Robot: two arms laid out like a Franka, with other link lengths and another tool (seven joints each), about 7 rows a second.
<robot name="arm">
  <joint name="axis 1" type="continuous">
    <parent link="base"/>
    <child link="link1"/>
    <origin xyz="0 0 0.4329"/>
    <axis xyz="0 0 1"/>
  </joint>
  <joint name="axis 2" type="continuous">
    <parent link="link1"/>
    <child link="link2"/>
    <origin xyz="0 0 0"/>
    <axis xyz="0 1 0"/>
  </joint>
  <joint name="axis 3" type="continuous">
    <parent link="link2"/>
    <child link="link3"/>
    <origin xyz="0 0 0.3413"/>
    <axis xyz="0 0 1"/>
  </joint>
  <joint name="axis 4" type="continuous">
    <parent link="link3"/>
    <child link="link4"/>
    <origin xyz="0.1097 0 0"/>
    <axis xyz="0 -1 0"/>
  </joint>
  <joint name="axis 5" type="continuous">
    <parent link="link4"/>
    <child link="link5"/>
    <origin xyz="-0.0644 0 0.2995"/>
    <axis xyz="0 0 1"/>
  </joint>
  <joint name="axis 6" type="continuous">
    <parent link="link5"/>
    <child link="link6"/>
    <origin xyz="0 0 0"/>
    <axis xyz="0 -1 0"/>
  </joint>
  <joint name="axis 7" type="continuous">
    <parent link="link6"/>
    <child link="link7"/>
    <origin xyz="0.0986 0 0"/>
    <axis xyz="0 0 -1"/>
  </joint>
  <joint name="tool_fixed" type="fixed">
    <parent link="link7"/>
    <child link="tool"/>
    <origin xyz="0.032 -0.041 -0.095" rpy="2.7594 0 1.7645"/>
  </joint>
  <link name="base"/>
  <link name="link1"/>
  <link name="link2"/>
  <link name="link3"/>
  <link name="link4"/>
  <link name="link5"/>
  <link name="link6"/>
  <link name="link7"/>
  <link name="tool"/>
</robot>
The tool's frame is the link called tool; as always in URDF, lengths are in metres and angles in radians. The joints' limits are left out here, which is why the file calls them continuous.
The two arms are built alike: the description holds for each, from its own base.
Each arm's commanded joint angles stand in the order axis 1, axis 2, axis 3, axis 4, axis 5, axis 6, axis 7.
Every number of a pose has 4 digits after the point. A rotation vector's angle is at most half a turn.
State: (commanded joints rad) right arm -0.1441 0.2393 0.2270 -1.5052 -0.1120 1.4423 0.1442; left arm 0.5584 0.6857 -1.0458 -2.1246 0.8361 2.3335 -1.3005
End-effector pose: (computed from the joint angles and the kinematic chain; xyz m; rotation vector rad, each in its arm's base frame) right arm 0.5874 -0.0228 0.6282 1.9982 2.3100 0.0539; left arm 0.5369 -0.2461 0.3989 1.4955 2.4753 0.4623
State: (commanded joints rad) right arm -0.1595 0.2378 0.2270 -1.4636 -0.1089 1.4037 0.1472; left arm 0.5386 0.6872 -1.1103 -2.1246 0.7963 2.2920 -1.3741
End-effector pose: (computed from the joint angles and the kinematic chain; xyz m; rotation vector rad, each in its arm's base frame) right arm 0.5859 -0.0327 0.6420 2.0230 2.2845 0.0586; left arm 0.5200 -0.2764 0.4119 1.4723 2.5204 0.4303
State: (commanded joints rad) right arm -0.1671 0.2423 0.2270 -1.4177 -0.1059 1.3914 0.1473; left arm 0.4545 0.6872 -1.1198 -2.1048 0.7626 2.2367 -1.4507
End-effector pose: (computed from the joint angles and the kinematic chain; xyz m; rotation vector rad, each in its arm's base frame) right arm 0.5890 -0.0380 0.6563 2.0237 2.2583 0.0928; left arm 0.5002 -0.3139 0.4122 1.4826 2.5633 0.4480
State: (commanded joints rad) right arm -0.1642 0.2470 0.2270 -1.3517 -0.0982 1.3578 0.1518; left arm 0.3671 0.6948 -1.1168 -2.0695 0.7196 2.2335 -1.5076
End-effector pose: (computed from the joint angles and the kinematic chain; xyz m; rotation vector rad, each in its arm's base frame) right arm 0.5905 -0.0373 0.6763 2.0219 2.2383 0.1296; left arm 0.4862 -0.3519 0.4181 1.4625 2.5884 0.4075
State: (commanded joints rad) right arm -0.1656 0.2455 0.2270 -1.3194 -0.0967 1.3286 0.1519; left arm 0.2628 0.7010 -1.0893 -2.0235 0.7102 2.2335 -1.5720
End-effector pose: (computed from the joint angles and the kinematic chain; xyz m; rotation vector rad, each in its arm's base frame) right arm 0.5882 -0.0388 0.6871 2.0252 2.2315 0.1351; left arm 0.4736 -0.3889 0.4211 1.4390 2.5913 0.4054
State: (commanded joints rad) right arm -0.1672 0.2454 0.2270 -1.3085 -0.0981 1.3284 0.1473; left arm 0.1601 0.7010 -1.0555 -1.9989 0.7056 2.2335 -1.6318
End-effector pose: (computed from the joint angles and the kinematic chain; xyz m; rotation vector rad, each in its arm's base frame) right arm 0.5888 -0.0400 0.6915 2.0174 2.2276 0.1459; left arm 0.4526 -0.4221 0.4179 1.4400 2.5887 0.4221
